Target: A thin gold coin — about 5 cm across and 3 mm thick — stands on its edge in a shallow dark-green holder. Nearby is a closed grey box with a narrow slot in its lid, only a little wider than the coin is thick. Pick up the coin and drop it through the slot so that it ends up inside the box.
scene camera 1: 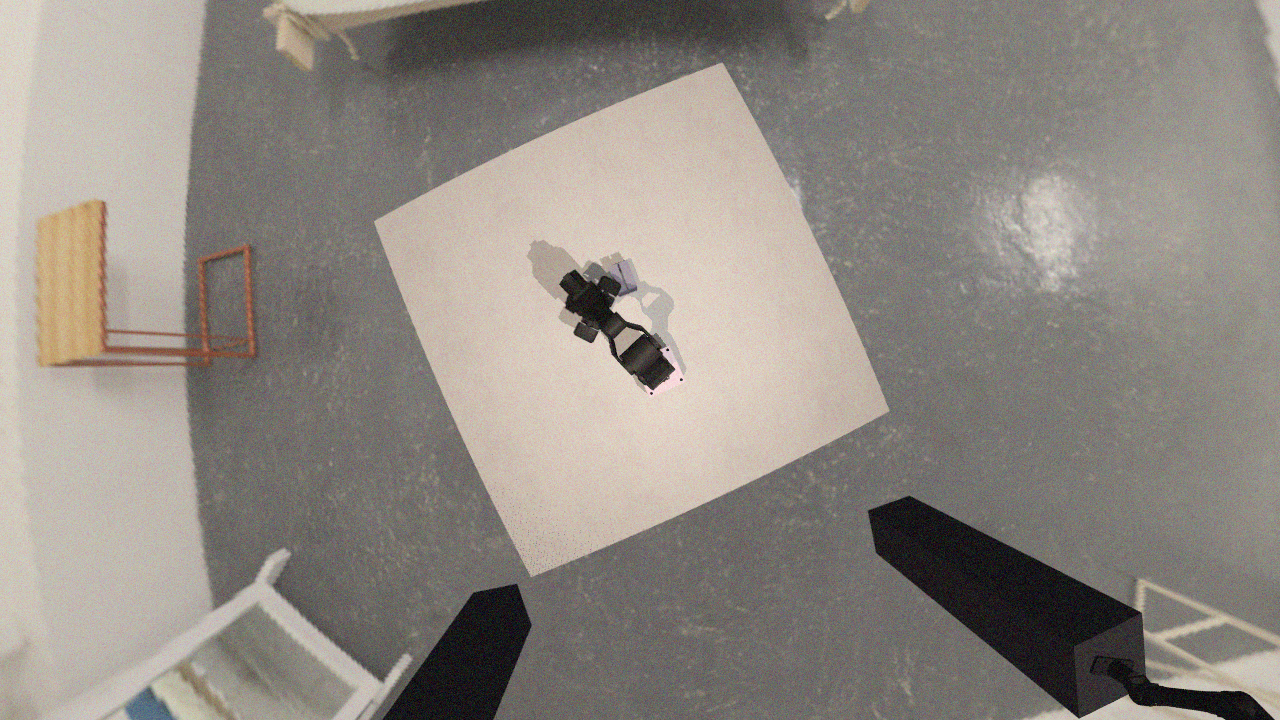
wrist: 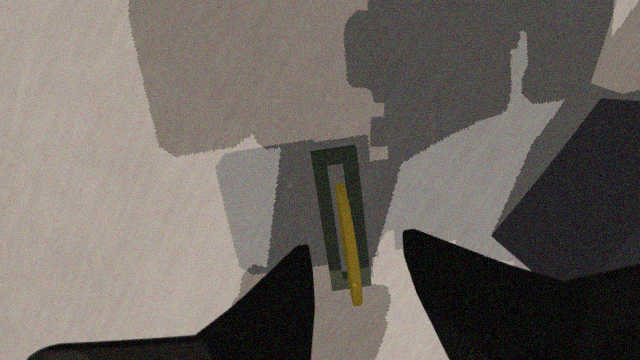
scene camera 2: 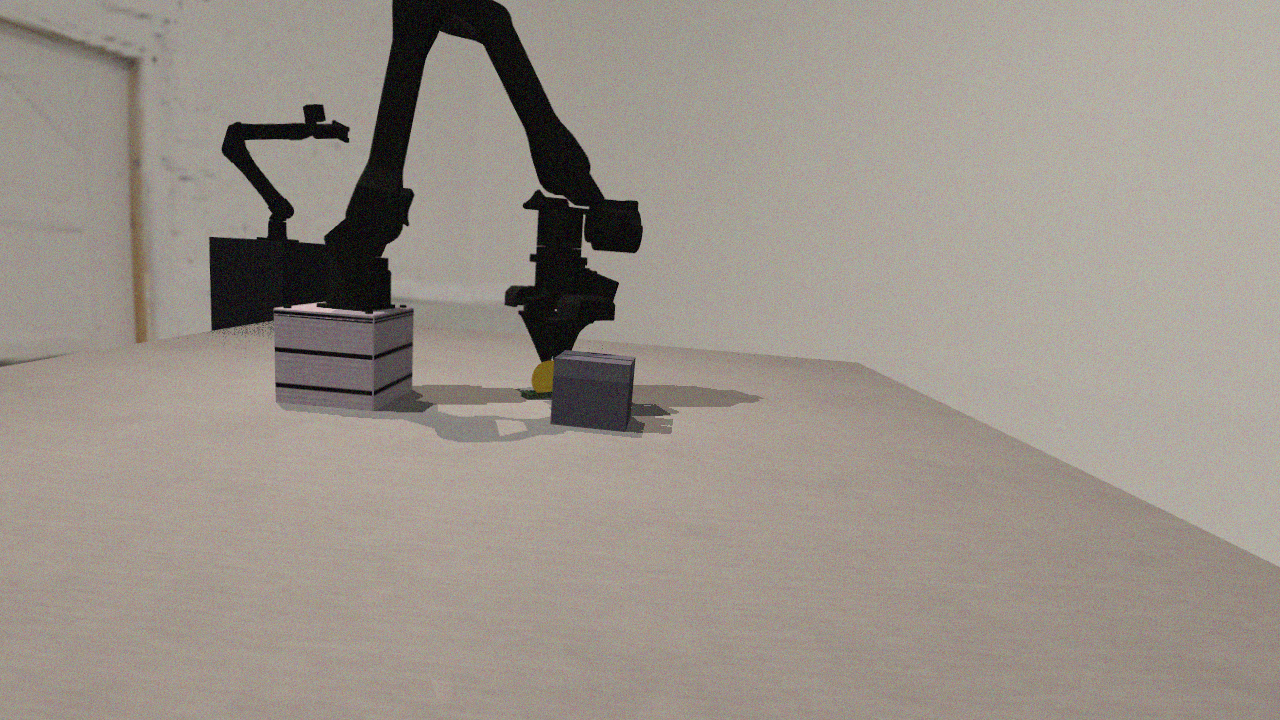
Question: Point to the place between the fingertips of my gripper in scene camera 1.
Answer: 600,312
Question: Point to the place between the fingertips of my gripper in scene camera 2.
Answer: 553,367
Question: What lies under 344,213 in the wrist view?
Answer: A gold coin.
